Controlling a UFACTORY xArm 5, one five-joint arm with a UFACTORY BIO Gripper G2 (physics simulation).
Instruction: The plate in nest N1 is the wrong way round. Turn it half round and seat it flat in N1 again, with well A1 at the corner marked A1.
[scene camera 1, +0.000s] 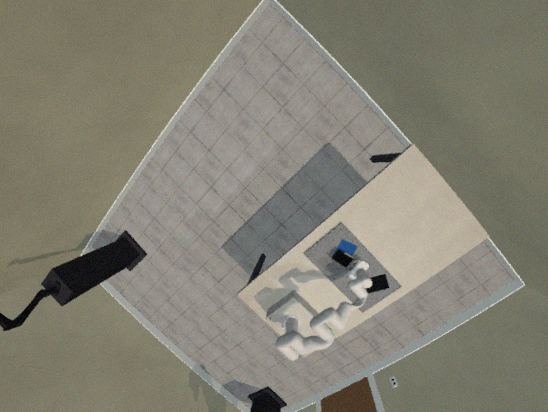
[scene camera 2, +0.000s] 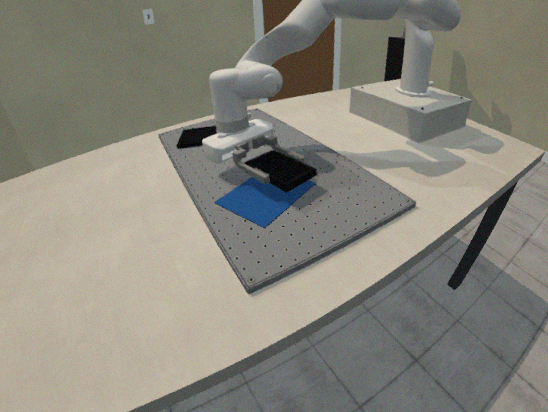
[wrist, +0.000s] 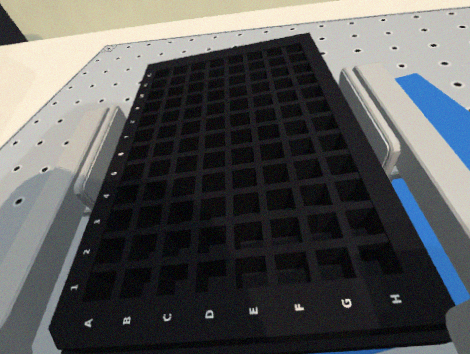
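Note:
A black well plate (scene camera 1: 343, 258) (scene camera 2: 287, 172) (wrist: 225, 175) is held roughly level, a little above the pegboard, with its shadow below it. In the wrist view its letters A to H run along the near edge and its numbers up the left edge, with A1 at the near left corner. My gripper (scene camera 2: 284, 167) (wrist: 235, 137) is shut on the plate, one finger along each long side. A black rectangular item (scene camera 1: 378, 283) (scene camera 2: 195, 136) lies at the far end of the board. I cannot read a nest label or an A1 corner mark on it.
A blue sheet (scene camera 1: 348, 246) (scene camera 2: 260, 204) (wrist: 440, 107) lies on the grey pegboard (scene camera 1: 325, 247) (scene camera 2: 300, 240) (wrist: 65, 90), partly under the held plate. The arm's grey base block (scene camera 2: 385, 112) stands on the table (scene camera 2: 125, 240) beyond the board.

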